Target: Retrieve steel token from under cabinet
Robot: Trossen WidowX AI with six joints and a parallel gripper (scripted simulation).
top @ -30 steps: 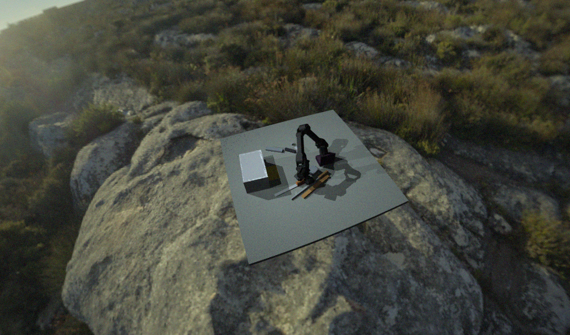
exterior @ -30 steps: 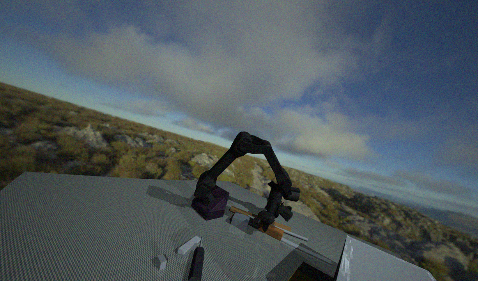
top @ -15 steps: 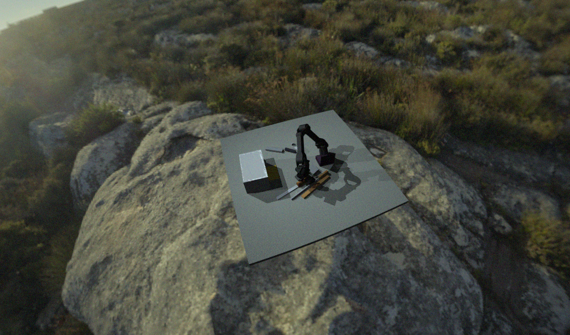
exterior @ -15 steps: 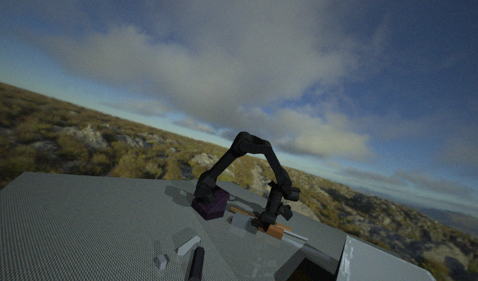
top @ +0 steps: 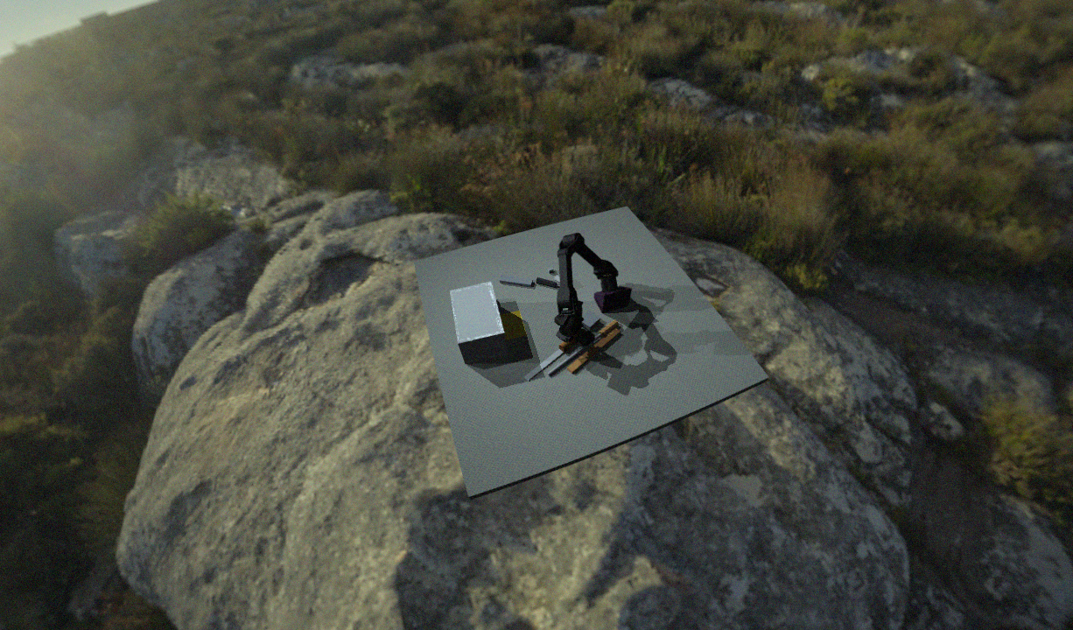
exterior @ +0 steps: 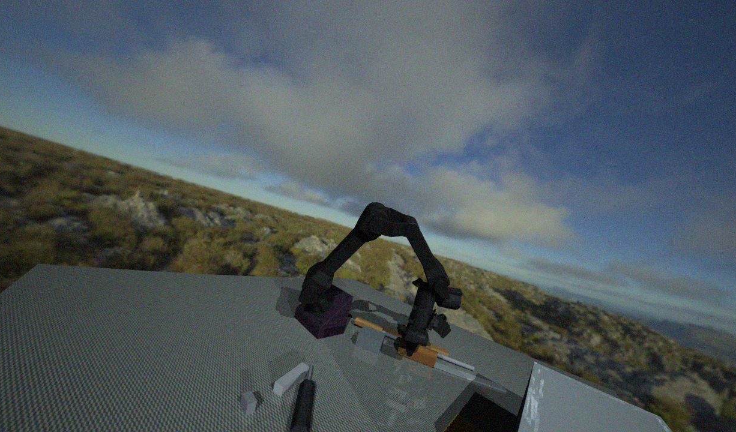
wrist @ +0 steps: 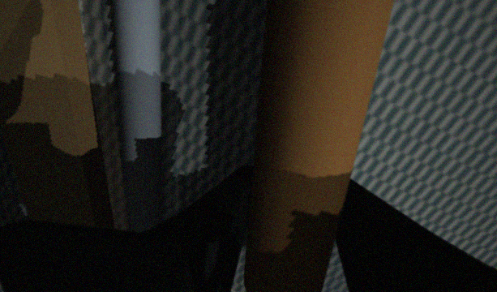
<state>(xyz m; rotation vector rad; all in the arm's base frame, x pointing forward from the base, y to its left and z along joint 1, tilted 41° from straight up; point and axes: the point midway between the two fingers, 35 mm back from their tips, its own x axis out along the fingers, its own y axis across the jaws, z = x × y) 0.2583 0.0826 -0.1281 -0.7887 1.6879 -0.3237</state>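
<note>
The grey bar is 100 mm behind my gripper tip and 340 mm to the right of it. From my gripper tip the other things lie so: grey block (110 mm behind, 60 mm to the right, 10 mm above); then small grey cube (90 mm behind, 440 mm to the right); then wooden stick (60 mm behind, 80 mm to the left).
</note>
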